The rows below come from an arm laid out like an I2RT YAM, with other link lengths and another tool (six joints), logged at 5 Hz.
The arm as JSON. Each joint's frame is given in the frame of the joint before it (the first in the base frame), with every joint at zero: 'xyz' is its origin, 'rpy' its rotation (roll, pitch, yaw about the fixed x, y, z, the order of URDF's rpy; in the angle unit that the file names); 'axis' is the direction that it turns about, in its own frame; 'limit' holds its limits. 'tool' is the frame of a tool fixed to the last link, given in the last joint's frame.
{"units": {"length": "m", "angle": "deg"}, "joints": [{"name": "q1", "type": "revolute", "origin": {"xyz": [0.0, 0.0, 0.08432], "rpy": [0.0, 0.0, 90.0]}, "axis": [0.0, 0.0, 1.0], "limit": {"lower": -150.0, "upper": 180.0}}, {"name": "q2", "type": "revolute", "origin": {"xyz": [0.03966, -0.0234, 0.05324], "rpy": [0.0, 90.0, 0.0]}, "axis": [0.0, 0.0, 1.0], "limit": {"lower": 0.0, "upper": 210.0}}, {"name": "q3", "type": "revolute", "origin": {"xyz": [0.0, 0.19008, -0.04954], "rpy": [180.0, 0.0, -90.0]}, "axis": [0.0, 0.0, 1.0], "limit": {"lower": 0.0, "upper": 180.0}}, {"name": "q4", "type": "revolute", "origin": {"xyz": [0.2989, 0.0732, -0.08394], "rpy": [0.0, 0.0, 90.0]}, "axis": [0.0, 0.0, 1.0], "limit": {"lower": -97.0, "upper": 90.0}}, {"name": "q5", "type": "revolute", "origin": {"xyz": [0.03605, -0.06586, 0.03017], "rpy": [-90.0, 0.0, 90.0]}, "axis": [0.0, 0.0, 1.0], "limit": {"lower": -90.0, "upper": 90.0}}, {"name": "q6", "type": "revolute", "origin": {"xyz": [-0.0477, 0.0, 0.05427], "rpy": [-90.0, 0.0, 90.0]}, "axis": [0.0, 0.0, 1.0], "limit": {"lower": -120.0, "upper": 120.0}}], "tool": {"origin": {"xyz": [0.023, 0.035, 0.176], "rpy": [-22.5, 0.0, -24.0]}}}
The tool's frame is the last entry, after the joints.
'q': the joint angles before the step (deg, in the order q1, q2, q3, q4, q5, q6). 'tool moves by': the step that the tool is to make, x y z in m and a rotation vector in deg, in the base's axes. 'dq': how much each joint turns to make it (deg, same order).
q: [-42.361 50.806 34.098 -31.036 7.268 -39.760]
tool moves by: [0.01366 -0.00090 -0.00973 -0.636 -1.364 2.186]
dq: [0.246 2.910 -0.962 5.435 -1.650 -1.120]
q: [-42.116 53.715 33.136 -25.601 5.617 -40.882]
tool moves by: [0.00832 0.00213 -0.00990 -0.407 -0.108 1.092]
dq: [1.046 2.554 -0.440 3.365 0.135 -0.196]
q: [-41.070 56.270 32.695 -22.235 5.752 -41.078]
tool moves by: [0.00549 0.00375 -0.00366 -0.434 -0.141 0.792]
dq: [1.069 0.923 -0.331 1.640 0.364 0.032]
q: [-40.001 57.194 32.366 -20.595 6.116 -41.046]
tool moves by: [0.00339 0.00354 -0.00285 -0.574 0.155 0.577]
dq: [1.041 0.461 -0.375 1.086 0.711 -0.052]
